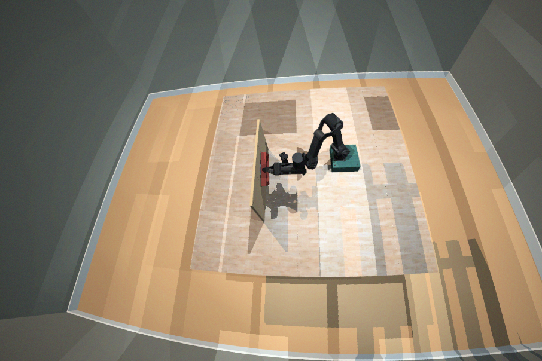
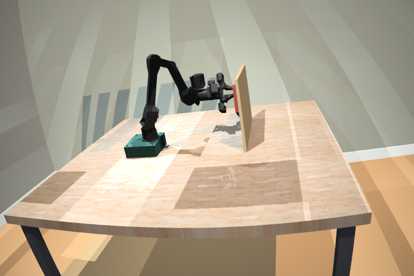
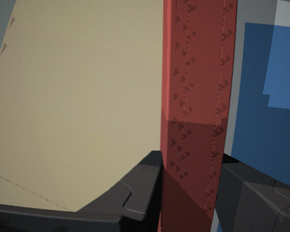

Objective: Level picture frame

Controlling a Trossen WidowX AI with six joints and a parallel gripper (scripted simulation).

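My gripper tip is 5 cm above the picture frame, 2 cm to the left of it and 1 cm short of it. Round my gripper tip: wall panel: 6 cm below, 2 cm ahead, 1 cm to the right.
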